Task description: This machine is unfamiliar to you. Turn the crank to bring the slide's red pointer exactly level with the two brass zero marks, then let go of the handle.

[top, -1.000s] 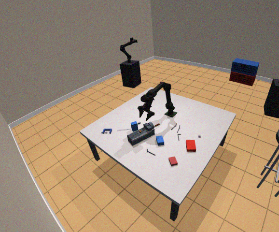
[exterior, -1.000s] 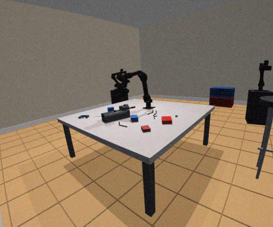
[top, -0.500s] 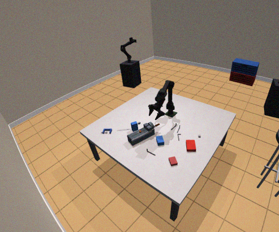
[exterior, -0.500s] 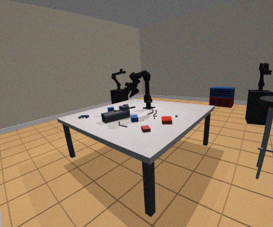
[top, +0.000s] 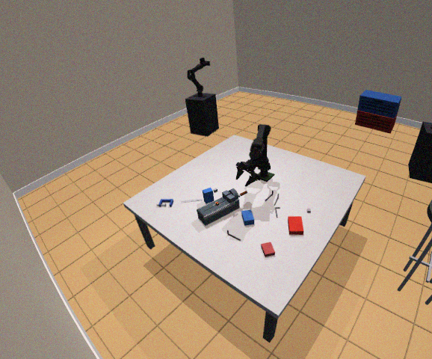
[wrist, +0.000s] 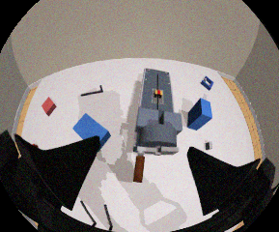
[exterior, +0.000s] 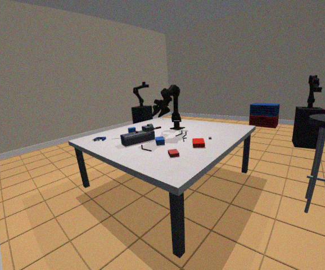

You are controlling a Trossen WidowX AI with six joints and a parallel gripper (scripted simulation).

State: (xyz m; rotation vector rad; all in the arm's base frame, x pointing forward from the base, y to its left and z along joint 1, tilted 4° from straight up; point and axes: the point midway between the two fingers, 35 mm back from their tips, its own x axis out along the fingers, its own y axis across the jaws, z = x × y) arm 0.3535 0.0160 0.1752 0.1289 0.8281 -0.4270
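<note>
Right now the brown crank handle is 2 cm behind my gripper tip, 1 cm to the left of it and 10 cm below it. The rest, counted from my gripper tip: red pointer: 13 cm ahead, 10 cm to the right, 10 cm below.
</note>
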